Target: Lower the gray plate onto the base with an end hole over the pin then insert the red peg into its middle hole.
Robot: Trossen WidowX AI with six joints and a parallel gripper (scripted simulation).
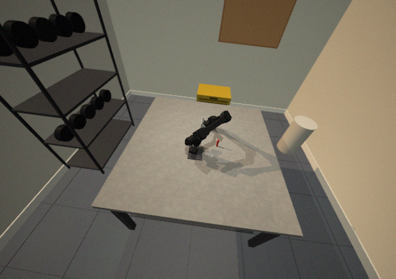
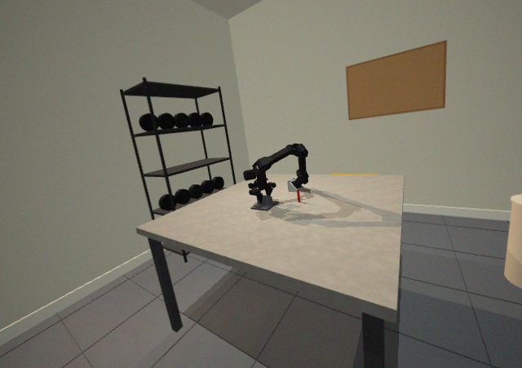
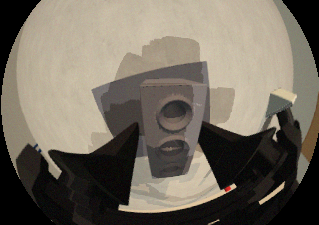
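My gripper tip is 2 cm below the gray plate. From my gripper tip the other things lie so: dark base 2 cm to the left, 1 cm below; red peg 17 cm to the left, 13 cm behind, 2 cm above.
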